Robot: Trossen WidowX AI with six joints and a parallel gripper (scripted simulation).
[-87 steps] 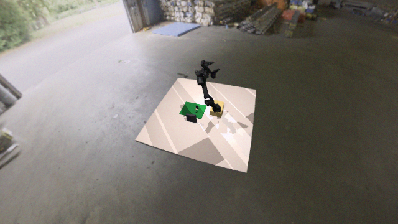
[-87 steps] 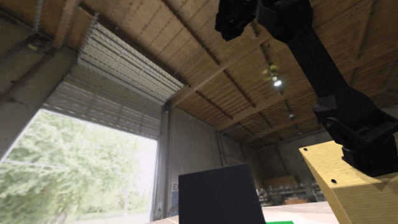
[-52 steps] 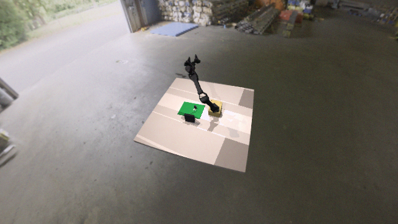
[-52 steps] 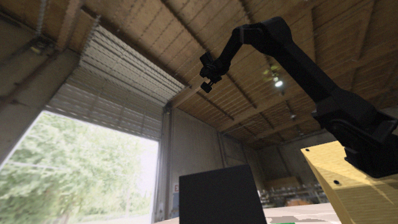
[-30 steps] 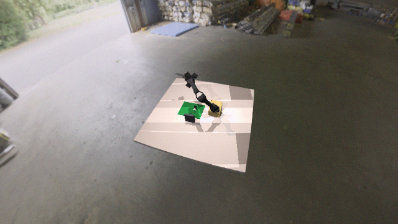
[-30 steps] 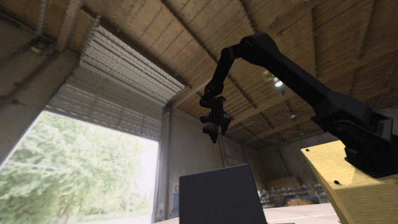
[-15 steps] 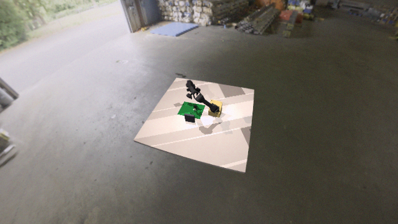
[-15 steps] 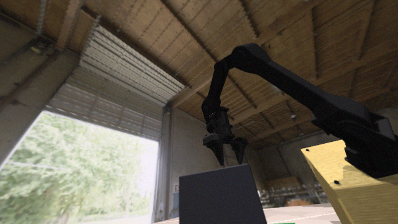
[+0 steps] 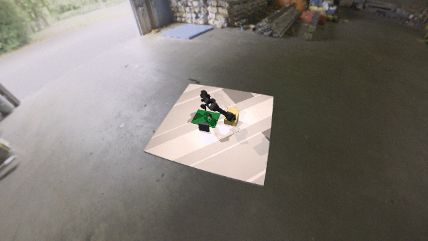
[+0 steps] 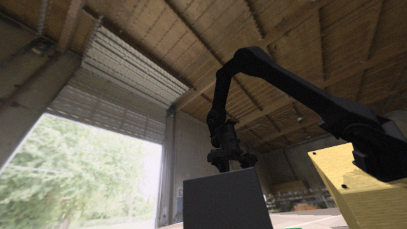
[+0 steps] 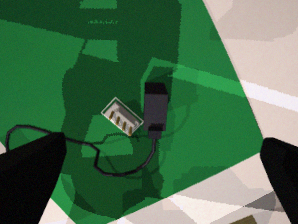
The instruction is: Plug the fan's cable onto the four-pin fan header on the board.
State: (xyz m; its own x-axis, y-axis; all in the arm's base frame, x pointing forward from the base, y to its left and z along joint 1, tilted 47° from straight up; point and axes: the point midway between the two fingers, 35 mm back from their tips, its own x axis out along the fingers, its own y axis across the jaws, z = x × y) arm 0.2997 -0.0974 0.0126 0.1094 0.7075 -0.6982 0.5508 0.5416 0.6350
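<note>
Now: gripper tip 10 mm past the dark fan plug, 10 mm to the right of it and 100 mm above it. Also, from my gripper tip: black fan (20 mm behind, 230 mm to the left, 60 mm below); then white four-pin fan header (10 mm behind, 40 mm to the left, 120 mm below); then green board (30 mm ahead, 50 mm to the left, 130 mm below).
</note>
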